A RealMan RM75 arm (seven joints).
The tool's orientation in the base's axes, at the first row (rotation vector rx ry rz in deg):
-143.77 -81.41 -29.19
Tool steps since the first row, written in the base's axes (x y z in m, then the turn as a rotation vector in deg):
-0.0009 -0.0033 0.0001 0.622 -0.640 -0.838
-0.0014 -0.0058 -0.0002 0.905 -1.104 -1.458
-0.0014 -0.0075 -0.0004 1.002 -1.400 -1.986
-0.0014 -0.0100 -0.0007 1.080 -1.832 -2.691
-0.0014 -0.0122 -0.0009 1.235 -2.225 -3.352
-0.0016 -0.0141 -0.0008 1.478 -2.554 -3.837
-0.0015 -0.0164 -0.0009 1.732 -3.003 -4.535
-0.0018 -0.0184 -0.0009 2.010 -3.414 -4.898
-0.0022 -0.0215 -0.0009 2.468 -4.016 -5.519
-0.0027 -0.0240 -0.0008 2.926 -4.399 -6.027
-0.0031 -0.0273 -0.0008 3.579 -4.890 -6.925
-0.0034 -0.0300 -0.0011 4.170 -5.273 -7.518
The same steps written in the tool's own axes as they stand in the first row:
-0.0030 0.0009 -0.0014 -0.541 0.874 0.665
-0.0053 0.0018 -0.0021 -1.017 1.364 1.127
-0.0067 0.0026 -0.0025 -1.413 1.606 1.527
-0.0088 0.0039 -0.0031 -1.996 1.904 2.038
-0.0106 0.0051 -0.0037 -2.494 2.248 2.538
-0.0122 0.0059 -0.0045 -2.830 2.632 2.915
-0.0139 0.0071 -0.0052 -3.339 3.090 3.447
-0.0157 0.0079 -0.0059 -3.674 3.545 3.691
-0.0183 0.0091 -0.0071 -4.176 4.255 4.139
-0.0204 0.0100 -0.0081 -4.462 4.852 4.559
-0.0232 0.0113 -0.0094 -4.894 5.677 5.338
-0.0256 0.0124 -0.0101 -5.150 6.390 5.862

